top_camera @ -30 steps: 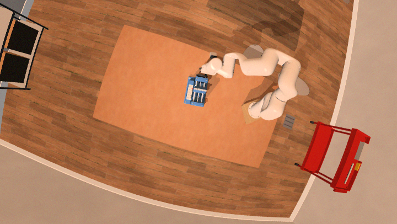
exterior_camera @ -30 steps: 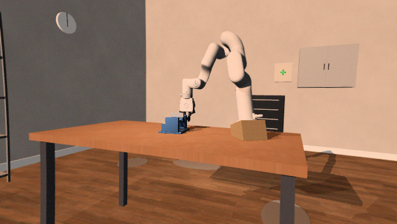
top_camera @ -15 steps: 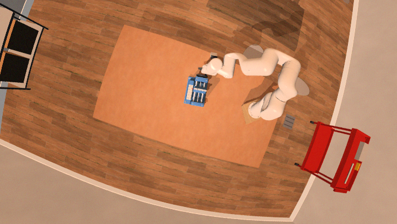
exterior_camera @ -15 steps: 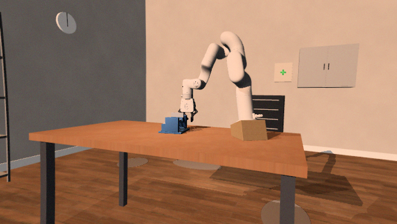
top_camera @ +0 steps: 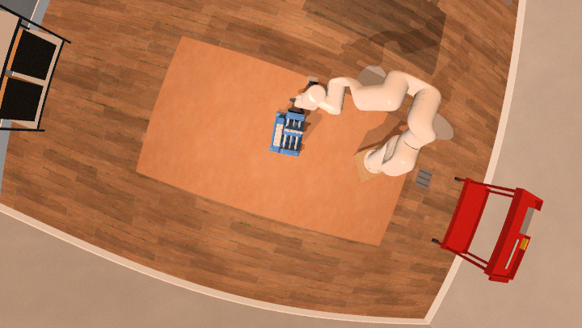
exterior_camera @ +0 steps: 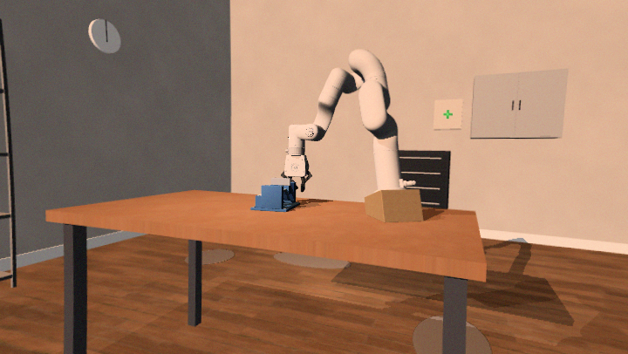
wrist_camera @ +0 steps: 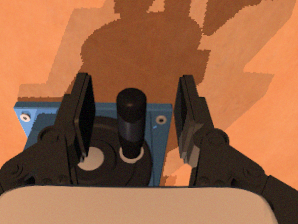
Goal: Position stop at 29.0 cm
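The black crank handle is 1 cm to the left of my hand. Also, from my hand: stop block (14 cm to the left, 3 cm ahead, 2 cm above); then black handwheel (2 cm to the left, 1 cm ahead).
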